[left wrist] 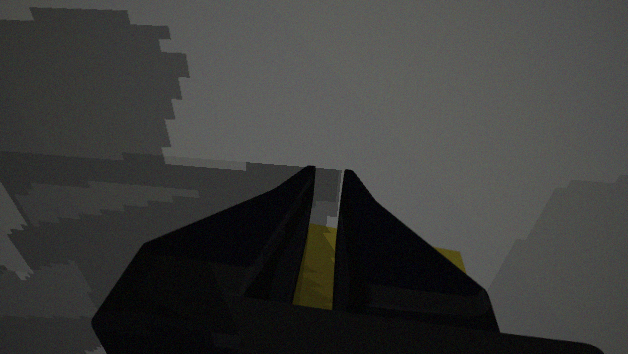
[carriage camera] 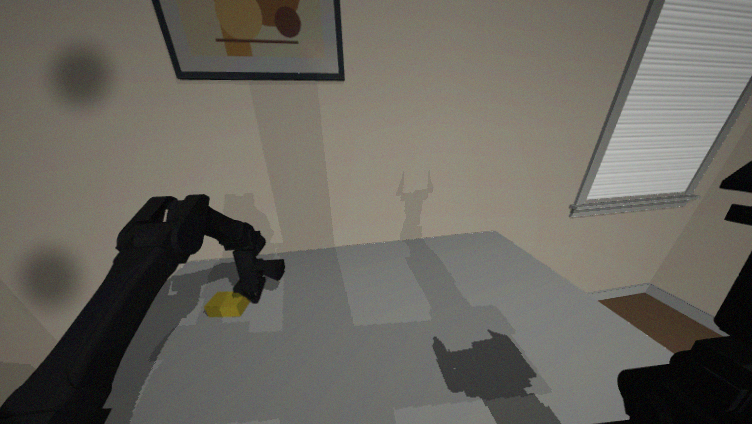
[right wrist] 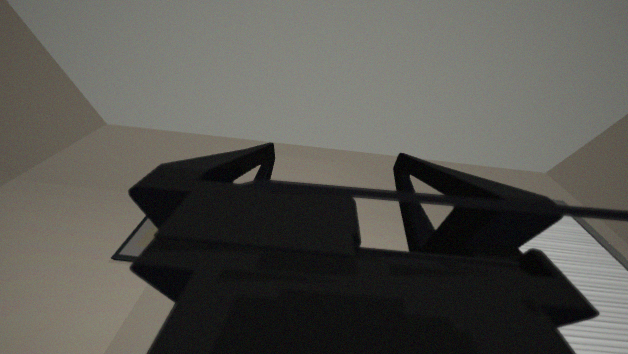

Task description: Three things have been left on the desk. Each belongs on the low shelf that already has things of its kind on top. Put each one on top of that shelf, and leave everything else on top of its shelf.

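Frame: origin at the left arm's base, x ahead, y up, z right, level; millimetres.
Seen in the pictures: left gripper, fingertip midpoint: (left wrist: 328,182) (carriage camera: 256,301); right gripper, fingertip midpoint: (right wrist: 334,155).
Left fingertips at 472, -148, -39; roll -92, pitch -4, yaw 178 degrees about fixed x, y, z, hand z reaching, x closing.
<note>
A point is followed by its place in that frame, as x, y, z.
A yellow block-like thing with angled faces (carriage camera: 225,305) {420, -103, -99} (left wrist: 316,270) {472, -126, -61} lies on the grey desk (carriage camera: 368,368) {232, -148, 335}, toward its left side in the carriage view. My left gripper (left wrist: 328,182) {472, -148, -39} is shut with nothing held between its fingers. In the left wrist view the yellow thing shows behind the narrow slit between the fingers and beyond the right-hand finger. In the carriage view the left gripper's end is at the yellow thing's upper right side. My right gripper (right wrist: 334,155) {29, 434, 689} is open and empty, tilted up toward the wall and ceiling. The low shelves do not show in these views.
A wall stands behind the desk's far edge, with a framed picture (carriage camera: 263,76) {777, 560, 15} and a window with blinds (carriage camera: 668,105) {969, 470, 1888}. A brown floor patch (carriage camera: 658,318) {797, -868, 2354} shows right of the desk. The right arm (carriage camera: 689,384) {6, 177, 642} fills the lower right. Arm shadows lie across the desk.
</note>
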